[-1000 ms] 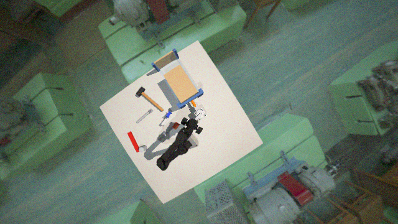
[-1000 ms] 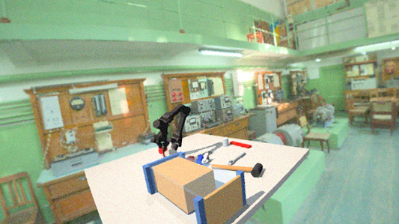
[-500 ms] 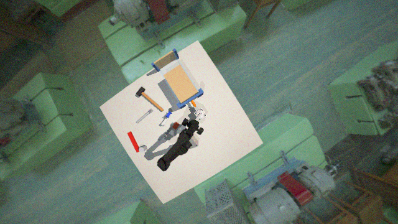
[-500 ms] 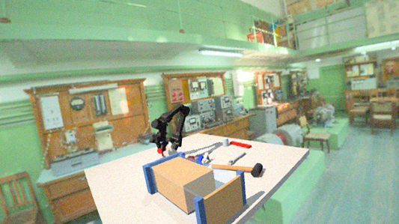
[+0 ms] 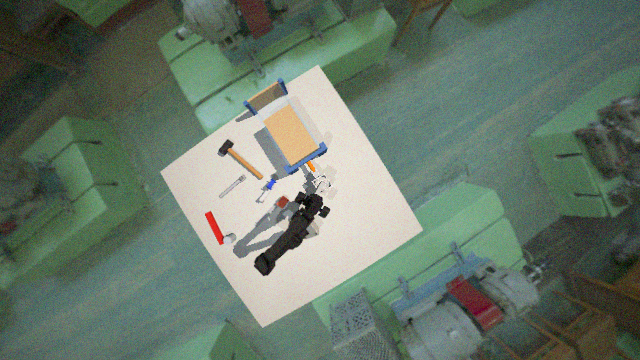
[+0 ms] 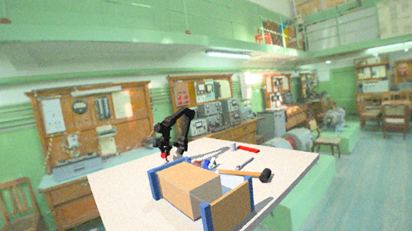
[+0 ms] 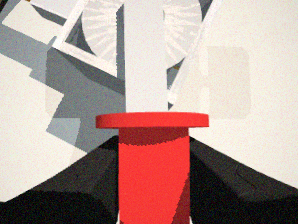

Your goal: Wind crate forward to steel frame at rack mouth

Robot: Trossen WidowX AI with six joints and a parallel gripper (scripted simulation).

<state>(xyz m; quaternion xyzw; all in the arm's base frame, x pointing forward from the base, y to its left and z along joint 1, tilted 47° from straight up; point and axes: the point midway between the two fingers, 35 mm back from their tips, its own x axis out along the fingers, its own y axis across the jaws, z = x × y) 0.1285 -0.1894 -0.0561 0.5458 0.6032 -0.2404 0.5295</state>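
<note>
The winch is 10 cm below my gripper tip, 8 cm to the right of it and 2 cm ahead of it. From my gripper tip the other things lie so: blue steel frame 20 cm ahead, 8 cm to the right, 3 cm below; then blue knob 21 cm ahead, 19 cm to the left, 9 cm below; then red knob 2 cm to the left, 1 cm behind.
</note>
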